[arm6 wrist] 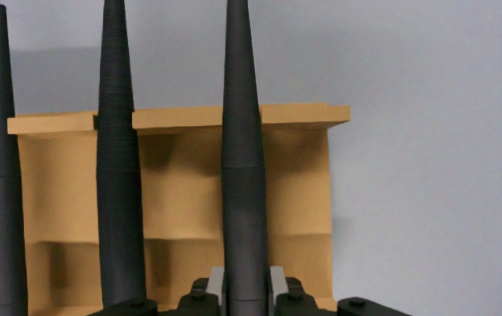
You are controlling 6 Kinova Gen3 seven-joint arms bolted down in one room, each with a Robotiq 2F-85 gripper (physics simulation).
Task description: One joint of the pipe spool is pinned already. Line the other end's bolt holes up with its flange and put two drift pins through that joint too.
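Observation:
A black tapered drift pin (243,200) stands upright in the arm6 wrist view, its narrow end running off the top edge. My arm6 gripper (247,285) is at the bottom middle, shut on this pin, with one light grey pad against each side of it. Two more black drift pins, one (119,200) to the left and one (11,210) at the left edge, lie across the tan rack (305,114). The held pin lies over the rack's right part; whether it touches the rack cannot be told. The pipe spool, its flanges and arm1 to arm5 do not show.
The rack's notched edge runs across the view above its recessed middle, and its right end is right of the held pin. The second pin stands close to the left side of the arm6 gripper. A grey surface (425,175) lies behind and right of the rack.

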